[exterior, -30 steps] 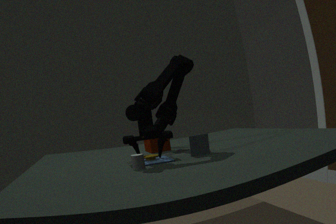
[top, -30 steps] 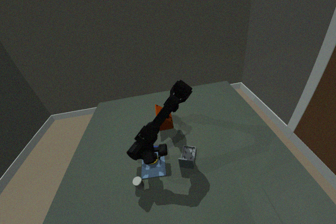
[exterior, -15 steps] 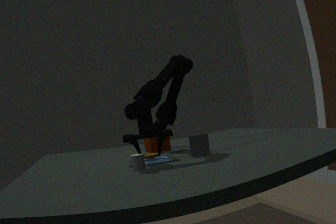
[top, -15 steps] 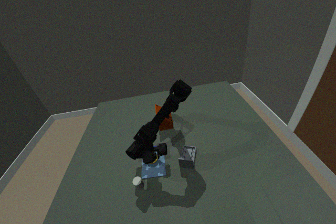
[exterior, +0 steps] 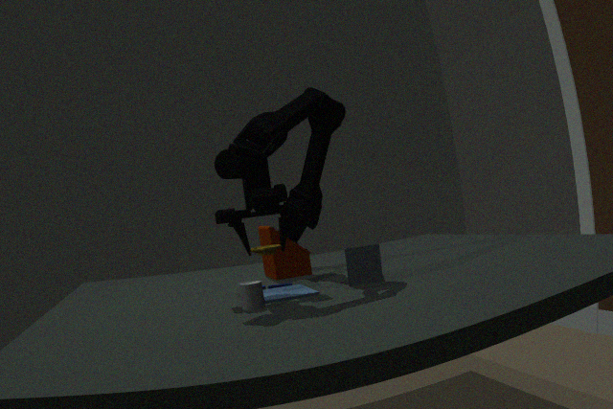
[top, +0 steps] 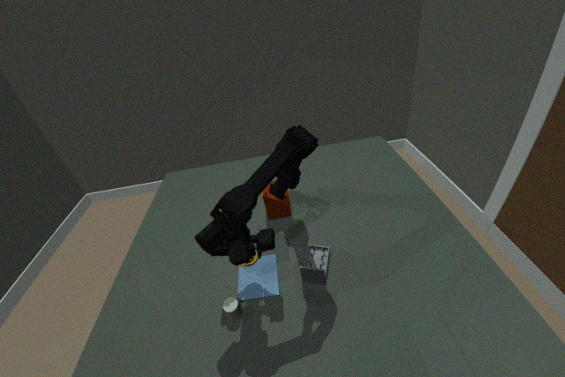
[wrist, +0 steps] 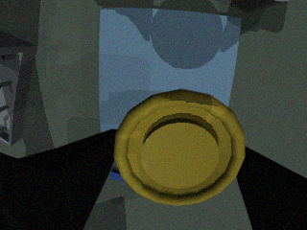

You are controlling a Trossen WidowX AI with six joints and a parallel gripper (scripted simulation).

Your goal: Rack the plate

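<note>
The dish rack is 210 mm to the left of my gripper tip, 70 mm below it and 20 mm behind it. Round my gripper tip: blue spoon (110 mm behind, 90 mm below); then light blue mat (90 mm below, 10 mm to the left, 10 mm ahead); then yellow plate (10 mm above).
</note>
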